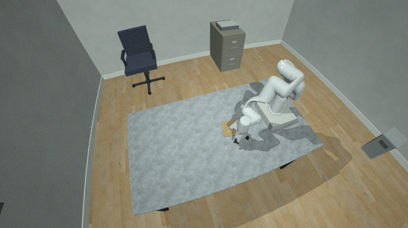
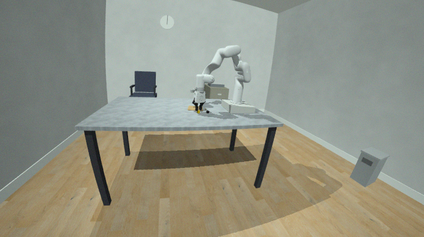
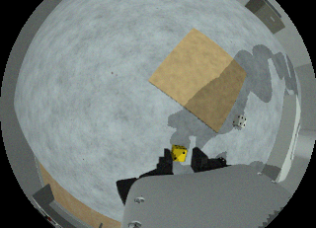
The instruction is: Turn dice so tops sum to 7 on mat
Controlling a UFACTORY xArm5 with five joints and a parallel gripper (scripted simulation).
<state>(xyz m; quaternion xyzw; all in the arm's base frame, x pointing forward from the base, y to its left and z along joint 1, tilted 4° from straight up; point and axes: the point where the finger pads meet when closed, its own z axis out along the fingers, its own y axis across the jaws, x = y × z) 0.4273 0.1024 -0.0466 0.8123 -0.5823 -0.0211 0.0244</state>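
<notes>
Right now my hand is 40 mm above the yellow die. From my hand the other things lie so: white die 90 mm behind, 80 mm to the right, 40 mm below; black die 80 mm behind, 40 mm below; tan mat 10 mm behind, 140 mm to the right, 40 mm below.
</notes>
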